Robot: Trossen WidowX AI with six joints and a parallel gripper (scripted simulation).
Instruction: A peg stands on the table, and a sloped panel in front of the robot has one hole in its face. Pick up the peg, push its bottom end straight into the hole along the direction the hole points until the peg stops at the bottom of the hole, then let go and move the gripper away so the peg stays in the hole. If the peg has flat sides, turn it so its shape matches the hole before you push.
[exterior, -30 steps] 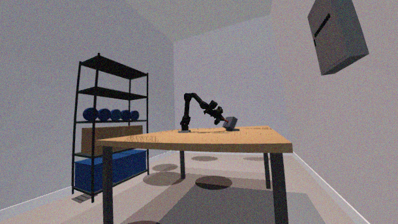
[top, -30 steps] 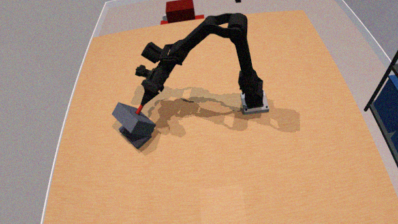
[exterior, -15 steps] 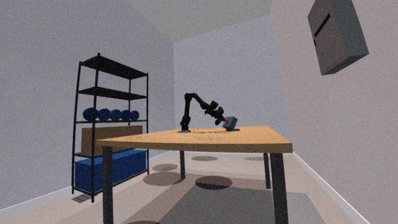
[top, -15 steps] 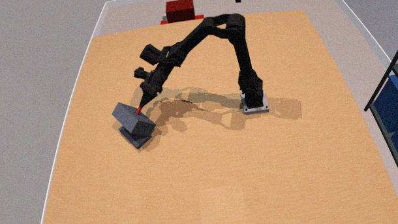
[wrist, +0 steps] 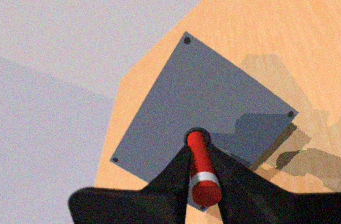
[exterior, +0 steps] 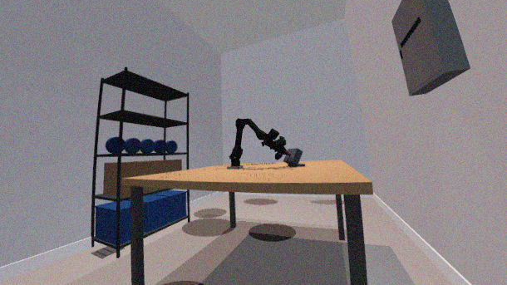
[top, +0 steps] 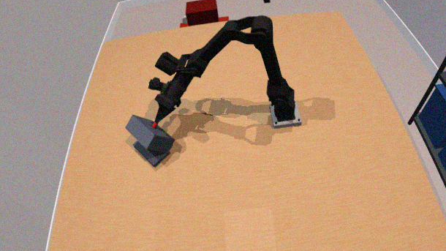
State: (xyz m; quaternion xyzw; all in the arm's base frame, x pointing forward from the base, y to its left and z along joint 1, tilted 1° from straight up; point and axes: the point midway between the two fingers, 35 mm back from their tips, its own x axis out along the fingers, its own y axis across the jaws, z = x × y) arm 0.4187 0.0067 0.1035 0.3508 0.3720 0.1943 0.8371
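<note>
The red peg lies 1 cm to the right of my gripper tip, 1 cm behind it and 1 cm above it. The rest, counted from my gripper tip: grey-blue sloped panel (3 cm to the left, 3 cm below, 3 cm ahead).
</note>
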